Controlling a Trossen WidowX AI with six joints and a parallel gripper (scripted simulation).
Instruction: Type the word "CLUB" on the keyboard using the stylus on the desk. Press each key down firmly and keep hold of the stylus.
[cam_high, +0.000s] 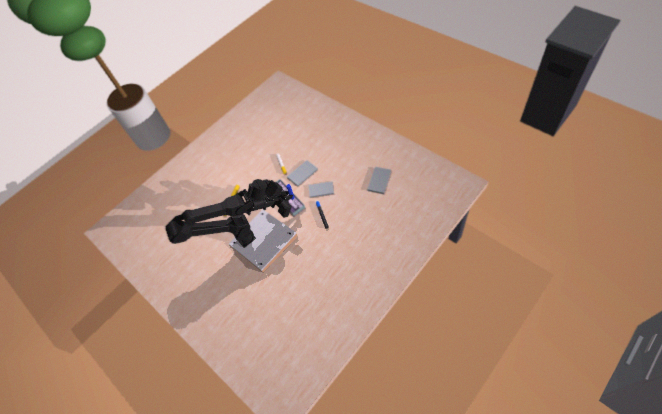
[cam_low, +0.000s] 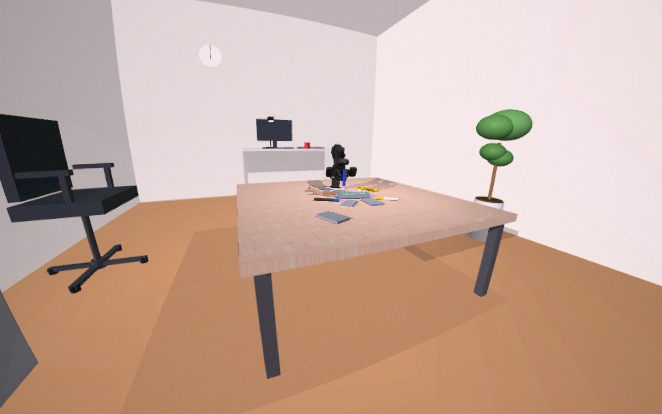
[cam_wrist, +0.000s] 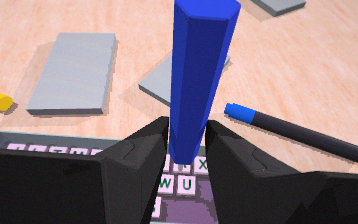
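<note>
Now: the c key 9 cm below my gripper tip, 4 cm to the left of it and 2 cm behind it. Round my gripper tip: thin metal tip: 5 cm below; then blue stylus: 2 cm below; then blue-tipped black pen: 9 cm to the right, 9 cm below, 6 cm ahead.
</note>
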